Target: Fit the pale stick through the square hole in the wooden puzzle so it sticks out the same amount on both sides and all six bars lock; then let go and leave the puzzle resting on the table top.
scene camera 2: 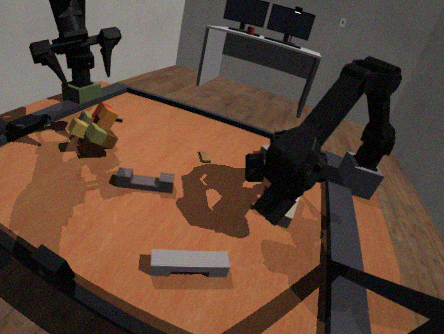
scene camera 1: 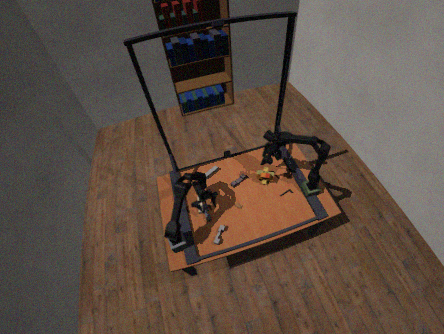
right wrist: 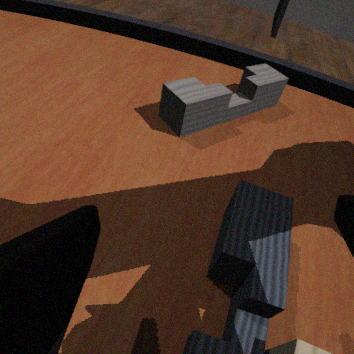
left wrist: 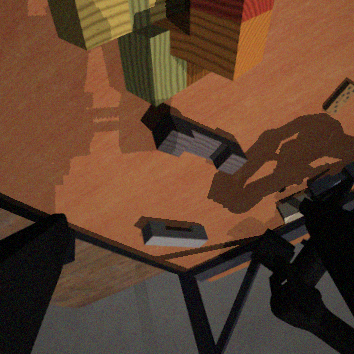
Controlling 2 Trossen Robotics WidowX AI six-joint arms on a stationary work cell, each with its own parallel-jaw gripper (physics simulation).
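Places are measured from the left arm's base along level axes (x ahead, y left, z up), in centimetres.
Where they show: left gripper, fingertip midpoint: (scene camera 2: 88, 82) (scene camera 1: 261, 160) (left wrist: 189, 219); right gripper, fingertip midpoint: (scene camera 1: 210, 210) (right wrist: 217, 212); left arm's base at its link origin: (scene camera 2: 81, 83) (scene camera 1: 311, 185); right arm's base at its link origin: (scene camera 2: 365, 163) (scene camera 1: 176, 239).
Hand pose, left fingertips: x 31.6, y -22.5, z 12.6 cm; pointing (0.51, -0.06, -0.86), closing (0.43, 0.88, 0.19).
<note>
Each offset is from my left fingertips to the top centre of the thing. Level surfaces: height alone.
The wooden puzzle (scene camera 1: 264, 175) (scene camera 2: 93, 130) (left wrist: 158, 46) is a cluster of green, yellow, orange and red bars resting on the orange table top @(dz -19.7 cm) (scene camera 1: 260, 212). My left gripper (scene camera 1: 267, 159) is open and empty, raised above and beside the puzzle; one of its fingers (scene camera 2: 107, 50) shows in scene camera 2. My right gripper (scene camera 1: 204, 203) (scene camera 2: 277, 212) (right wrist: 217, 212) is open and low over the table, its fingers on either side of a dark grey notched bar @(dx +44.7, dy +19.9, dz -16.5 cm) (right wrist: 260, 242). The pale stick @(dx +48.2, dy +12.6, dz -16.5 cm) (scene camera 2: 294, 207) (right wrist: 319, 345) lies under it, mostly hidden.
Grey notched bars lie loose on the table @(dx +35.7, dy -13.4, dz -16.5 cm) (scene camera 1: 211, 171) @(dx +17.0, dy -0.2, dz -16.5 cm) (scene camera 1: 239, 179) @(dx +39.6, dy +37.5, dz -16.5 cm) (scene camera 1: 219, 234) (scene camera 2: 142, 180) (scene camera 2: 189, 262) (right wrist: 218, 98). A small tan piece @(dx +22.5, dy +19.5, dz -18.9 cm) (scene camera 2: 205, 156) (left wrist: 338, 96) and a black L-shaped key @(dx -13.8, dy +20.0, dz -18.9 cm) (scene camera 1: 286, 192) lie there too. A dark frame (scene camera 1: 283, 228) borders the table.
</note>
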